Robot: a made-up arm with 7 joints. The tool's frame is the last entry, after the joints.
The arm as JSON. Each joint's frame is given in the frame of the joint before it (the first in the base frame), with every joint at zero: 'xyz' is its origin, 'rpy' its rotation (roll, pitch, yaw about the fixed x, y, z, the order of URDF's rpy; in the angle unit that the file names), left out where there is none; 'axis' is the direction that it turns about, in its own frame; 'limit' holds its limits. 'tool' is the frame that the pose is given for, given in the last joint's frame.
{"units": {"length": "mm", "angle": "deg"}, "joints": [
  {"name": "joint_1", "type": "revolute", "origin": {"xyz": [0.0, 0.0, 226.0]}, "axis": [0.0, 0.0, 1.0], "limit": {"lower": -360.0, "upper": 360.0}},
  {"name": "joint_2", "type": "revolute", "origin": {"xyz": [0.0, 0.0, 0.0]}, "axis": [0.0, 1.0, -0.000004], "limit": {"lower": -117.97, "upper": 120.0}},
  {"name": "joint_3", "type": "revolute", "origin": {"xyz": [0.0, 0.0, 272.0]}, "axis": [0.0, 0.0, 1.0], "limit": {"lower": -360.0, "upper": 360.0}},
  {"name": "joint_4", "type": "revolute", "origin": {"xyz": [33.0, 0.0, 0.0]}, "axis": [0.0, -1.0, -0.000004], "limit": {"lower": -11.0, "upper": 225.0}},
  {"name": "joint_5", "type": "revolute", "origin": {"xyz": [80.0, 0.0, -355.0]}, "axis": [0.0, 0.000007, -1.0], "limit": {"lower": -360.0, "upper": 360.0}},
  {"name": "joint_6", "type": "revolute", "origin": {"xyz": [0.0, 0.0, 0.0]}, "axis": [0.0, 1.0, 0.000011], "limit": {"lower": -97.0, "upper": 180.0}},
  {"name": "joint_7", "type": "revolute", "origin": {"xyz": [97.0, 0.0, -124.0]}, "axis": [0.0, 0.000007, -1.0], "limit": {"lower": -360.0, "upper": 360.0}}
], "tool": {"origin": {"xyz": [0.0, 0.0, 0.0], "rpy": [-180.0, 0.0, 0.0]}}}
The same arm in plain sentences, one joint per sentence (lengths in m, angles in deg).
The arm has seven revolute joints in a row. What follows holds with every joint at zero, and every direction is one of the base frame's.
Joint 1 sits 0.226 m along +z from the base frame's origin and rotates about +z, from -360 to 360 deg.
Joint 2 sits at the same point as joint 1 and rotates about +y, from -117.97 to 120 deg.
Joint 3 sits 0.272 m along +z from joint 2 and rotates about +z, from -360 to 360 deg.
Joint 4 sits 0.033 m along +x from joint 3 and rotates about -y, from -11 to 225 deg.
Joint 5 sits 0.08 m along +x and 0.355 m along -z from joint 4 and rotates about -z, from -360 to 360 deg.
Joint 6 sits at the same point as joint 5 and rotates about +y, from -97 to 180 deg.
Joint 7 sits 0.097 m along +x and 0.124 m along -z from joint 6 and rotates about -z, from -360 to 360 deg.
The tool frame, which is the frame that the pose is given for, sits at the same point as joint 7; its axes are the base frame's turned by roll 180, pitch 0 and yaw 0 deg (as in URDF: about the fixed x, then y, then z).

